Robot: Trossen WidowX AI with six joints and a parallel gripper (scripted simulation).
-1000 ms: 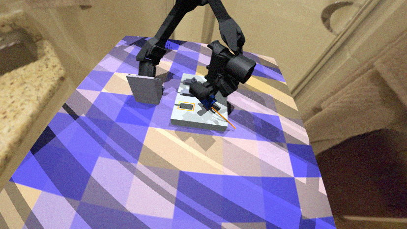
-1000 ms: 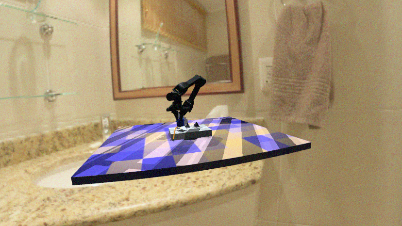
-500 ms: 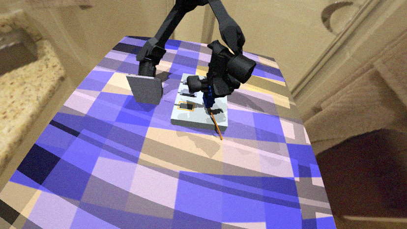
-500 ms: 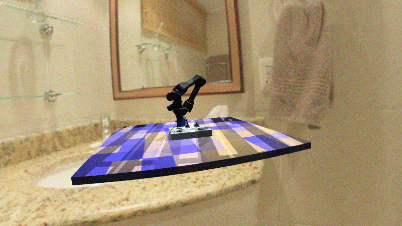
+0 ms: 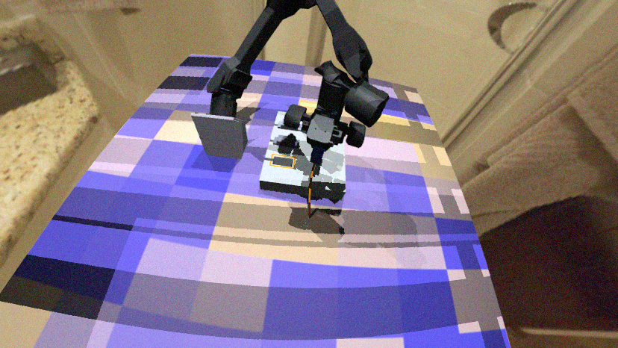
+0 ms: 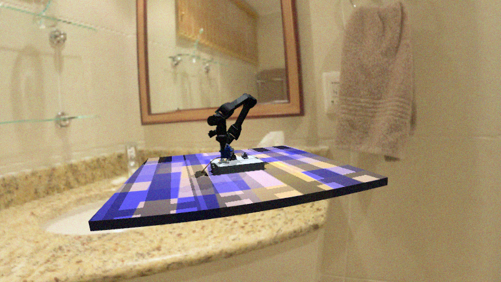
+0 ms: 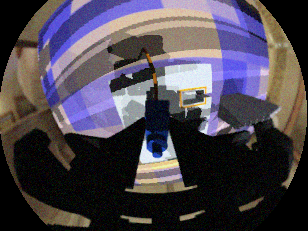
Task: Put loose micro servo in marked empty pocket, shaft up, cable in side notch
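Right now my gripper tip is 1 cm short of the white deck, 8 cm to the right of it and 10 cm above it.
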